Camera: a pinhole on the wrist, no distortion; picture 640 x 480 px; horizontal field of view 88.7 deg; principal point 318.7 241.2 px. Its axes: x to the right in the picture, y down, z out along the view. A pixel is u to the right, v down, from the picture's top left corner.
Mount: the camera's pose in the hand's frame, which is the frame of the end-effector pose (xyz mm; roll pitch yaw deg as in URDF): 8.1 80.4 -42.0 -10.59 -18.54 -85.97
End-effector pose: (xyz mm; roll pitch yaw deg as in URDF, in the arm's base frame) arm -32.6 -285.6 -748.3 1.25 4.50 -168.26
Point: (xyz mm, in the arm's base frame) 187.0 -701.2 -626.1
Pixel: outside the picture
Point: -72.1 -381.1 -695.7
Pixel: 410 333
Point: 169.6 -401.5 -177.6
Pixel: 374 45
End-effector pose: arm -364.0 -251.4 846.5 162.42 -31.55 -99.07
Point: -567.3 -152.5 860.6
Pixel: outside the picture
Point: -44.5 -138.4 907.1
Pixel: behind the camera
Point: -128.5 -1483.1 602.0
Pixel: outside the picture
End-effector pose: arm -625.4 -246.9 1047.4 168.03 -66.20 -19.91
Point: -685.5 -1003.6 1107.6
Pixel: 47 284
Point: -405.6 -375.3 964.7
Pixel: 550 194
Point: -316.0 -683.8 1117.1
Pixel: 339 334
